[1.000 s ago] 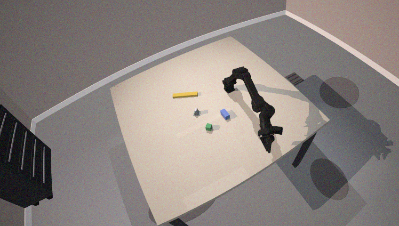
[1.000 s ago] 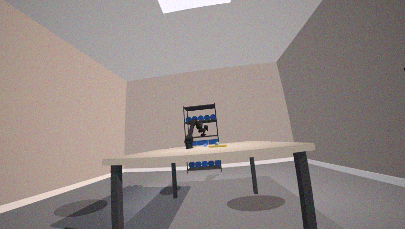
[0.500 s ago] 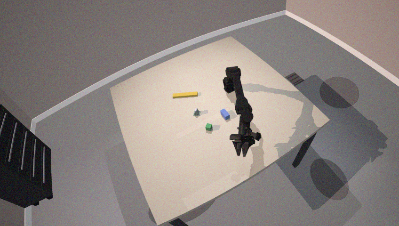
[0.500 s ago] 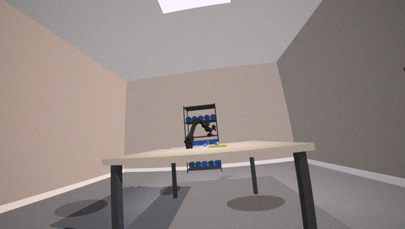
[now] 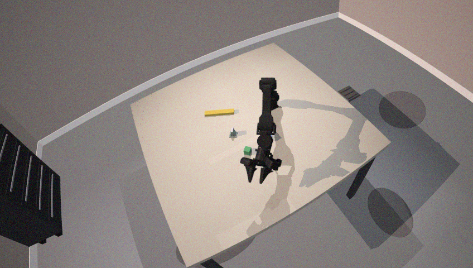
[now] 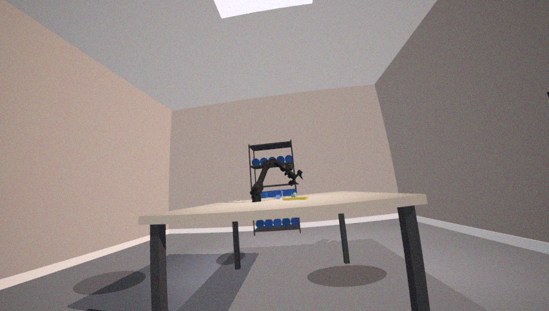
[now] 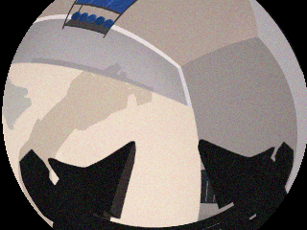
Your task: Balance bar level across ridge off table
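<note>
Now: gripper tip 8 cm past the yellow bar, 62 cm to the left of it and 13 cm above it. The rest, counted from my gripper tip: green cube 9 cm behind, 26 cm to the right, 13 cm below; blue block 23 cm behind, 29 cm to the right, 13 cm below.
</note>
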